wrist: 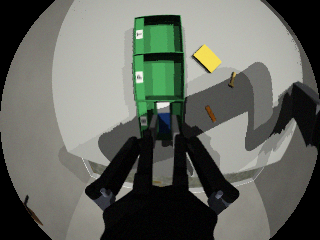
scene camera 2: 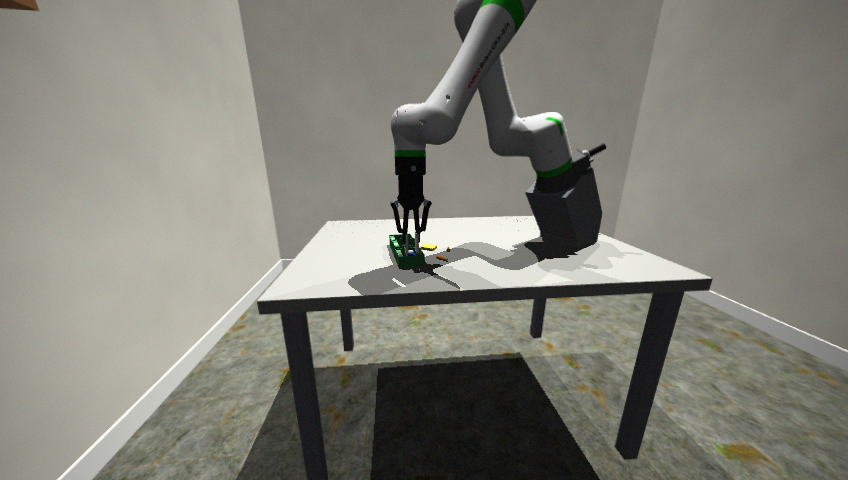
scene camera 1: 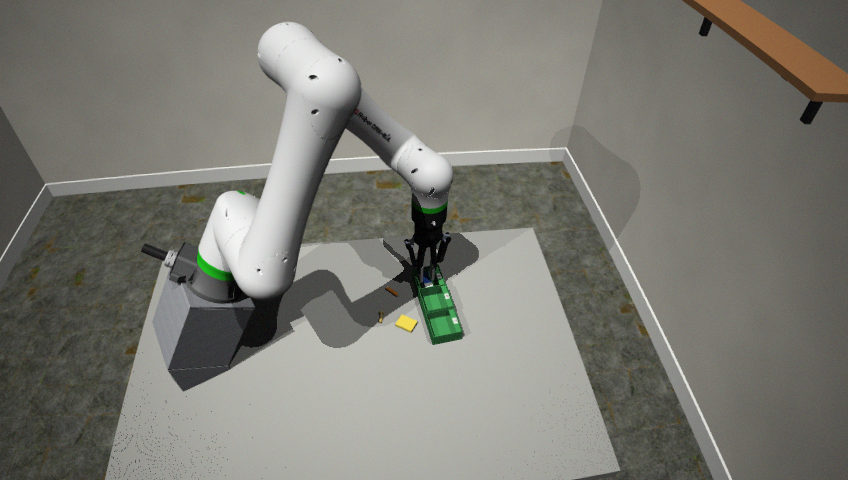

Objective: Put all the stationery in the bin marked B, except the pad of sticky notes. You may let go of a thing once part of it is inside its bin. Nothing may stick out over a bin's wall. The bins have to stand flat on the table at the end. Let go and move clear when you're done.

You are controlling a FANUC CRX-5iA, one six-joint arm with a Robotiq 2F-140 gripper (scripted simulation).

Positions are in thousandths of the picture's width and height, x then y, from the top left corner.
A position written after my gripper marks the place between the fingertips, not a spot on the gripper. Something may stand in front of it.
my gripper: wrist 514, 506; scene camera 2 485, 526; scene camera 1 503, 580
